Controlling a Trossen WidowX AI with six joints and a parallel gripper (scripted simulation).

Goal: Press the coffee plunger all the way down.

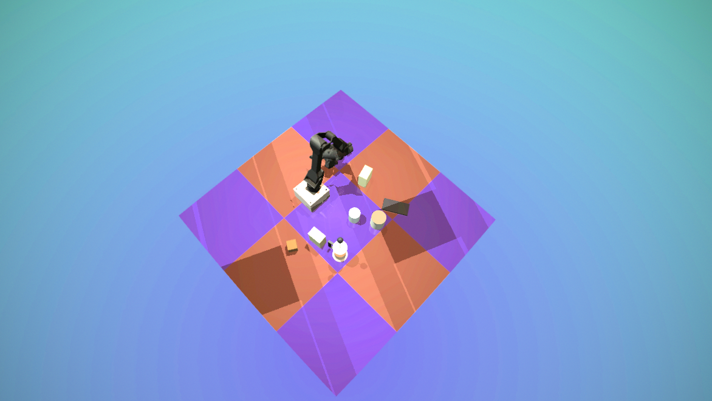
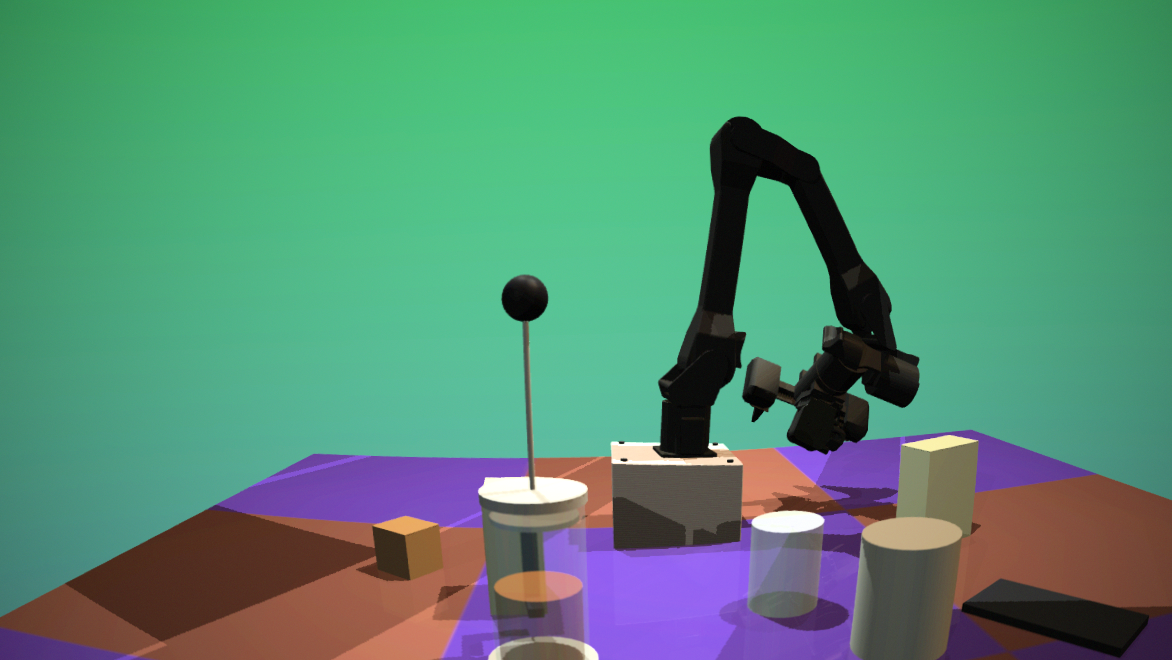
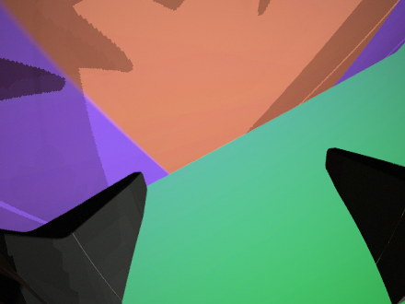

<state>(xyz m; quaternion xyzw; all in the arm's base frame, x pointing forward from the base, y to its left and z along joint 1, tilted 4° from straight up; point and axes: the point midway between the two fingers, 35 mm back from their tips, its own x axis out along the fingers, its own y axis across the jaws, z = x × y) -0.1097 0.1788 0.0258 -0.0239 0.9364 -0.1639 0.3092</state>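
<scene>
My gripper tip is now 46 cm short of the coffee press, 36 cm to the left of it and 5 cm below it. Also, from my gripper tip: black slab: 55 cm ahead, 6 cm to the left, 8 cm below; then orange cube: 25 cm ahead, 48 cm to the right, 6 cm below.
</scene>
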